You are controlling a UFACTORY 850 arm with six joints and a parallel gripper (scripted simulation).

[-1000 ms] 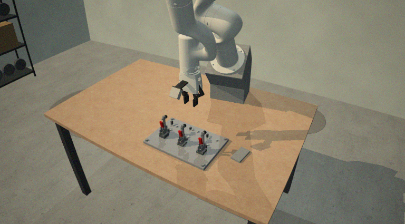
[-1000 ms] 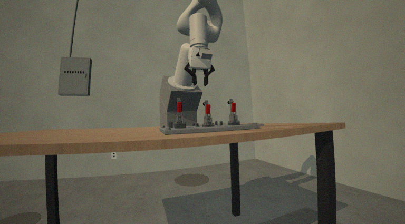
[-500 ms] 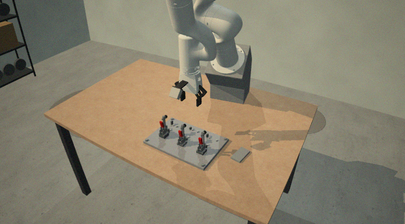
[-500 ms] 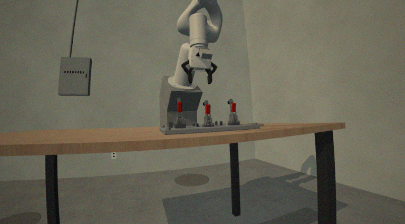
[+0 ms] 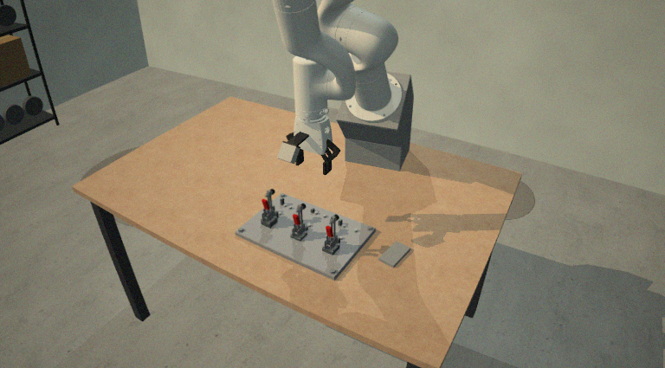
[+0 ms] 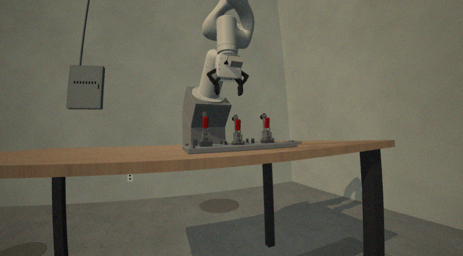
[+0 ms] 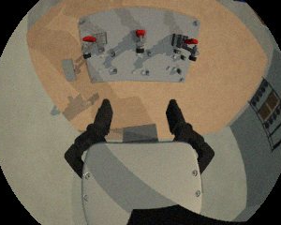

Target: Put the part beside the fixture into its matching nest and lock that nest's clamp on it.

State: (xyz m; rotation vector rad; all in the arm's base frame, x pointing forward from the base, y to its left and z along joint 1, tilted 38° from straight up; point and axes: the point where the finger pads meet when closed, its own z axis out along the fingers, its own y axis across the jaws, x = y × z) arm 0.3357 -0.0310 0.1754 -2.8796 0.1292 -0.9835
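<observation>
My hand is 2 cm short of the flat grey part, 27 cm to the right of it and 21 cm above it. Round my hand: grey fixture plate 5 cm ahead, 21 cm below.
</observation>
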